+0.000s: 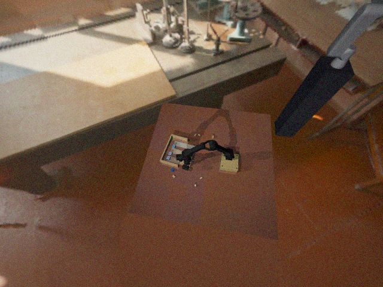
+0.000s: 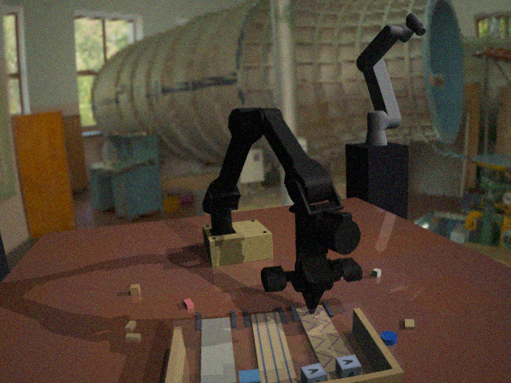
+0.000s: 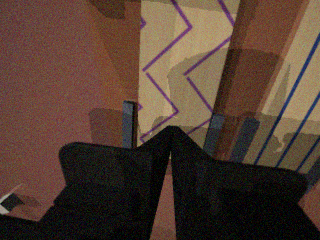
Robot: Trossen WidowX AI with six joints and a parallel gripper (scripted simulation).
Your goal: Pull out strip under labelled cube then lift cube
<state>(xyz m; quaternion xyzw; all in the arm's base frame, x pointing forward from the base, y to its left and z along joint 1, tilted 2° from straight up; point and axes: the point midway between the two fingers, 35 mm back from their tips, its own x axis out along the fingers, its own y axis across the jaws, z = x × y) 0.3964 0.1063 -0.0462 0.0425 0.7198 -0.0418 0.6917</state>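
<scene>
My gripper tip is now 100 mm short of the zigzag strip and 10 mm to the left of it. Round my gripper tip: blue disc 140 mm ahead, 90 mm to the left.
</scene>
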